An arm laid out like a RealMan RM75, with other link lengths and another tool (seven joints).
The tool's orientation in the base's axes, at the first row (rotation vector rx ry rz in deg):
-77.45 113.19 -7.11
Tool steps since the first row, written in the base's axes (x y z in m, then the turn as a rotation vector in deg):
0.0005 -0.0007 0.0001 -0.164 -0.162 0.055
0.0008 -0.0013 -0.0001 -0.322 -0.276 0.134
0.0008 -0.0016 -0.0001 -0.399 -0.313 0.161
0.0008 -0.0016 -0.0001 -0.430 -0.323 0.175
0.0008 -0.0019 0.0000 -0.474 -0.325 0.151
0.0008 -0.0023 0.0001 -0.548 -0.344 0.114
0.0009 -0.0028 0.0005 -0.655 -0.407 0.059
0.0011 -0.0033 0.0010 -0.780 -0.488 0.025
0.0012 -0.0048 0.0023 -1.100 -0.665 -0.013
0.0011 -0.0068 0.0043 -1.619 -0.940 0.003
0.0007 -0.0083 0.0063 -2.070 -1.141 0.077
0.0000 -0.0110 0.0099 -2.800 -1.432 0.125
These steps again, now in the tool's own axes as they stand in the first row. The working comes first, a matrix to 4 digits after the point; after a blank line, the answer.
The tool's axes in the first row as the columns of a matrix, in the base's axes (used below as rounded here):
-0.1834 -0.7715 0.6092
-0.8417 0.4434 0.3081
-0.5079 -0.4562 -0.7307

0.0004 -0.0007 0.0000 0.138 0.030 -0.190
0.0010 -0.0011 0.0002 0.223 0.065 -0.379
0.0013 -0.0013 0.0001 0.255 0.096 -0.457
0.0013 -0.0013 0.0001 0.262 0.109 -0.489
0.0015 -0.0015 -0.0001 0.284 0.153 -0.499
0.0017 -0.0017 -0.0003 0.332 0.218 -0.523
0.0019 -0.0022 -0.0007 0.433 0.298 -0.568
0.0021 -0.0028 -0.0011 0.541 0.374 -0.644
0.0027 -0.0041 -0.0024 0.768 0.560 -0.866
0.0033 -0.0058 -0.0046 1.087 0.831 -1.278
0.0037 -0.0071 -0.0067 1.301 1.056 -1.669
0.0042 -0.0094 -0.0106 1.655 1.468 -2.238

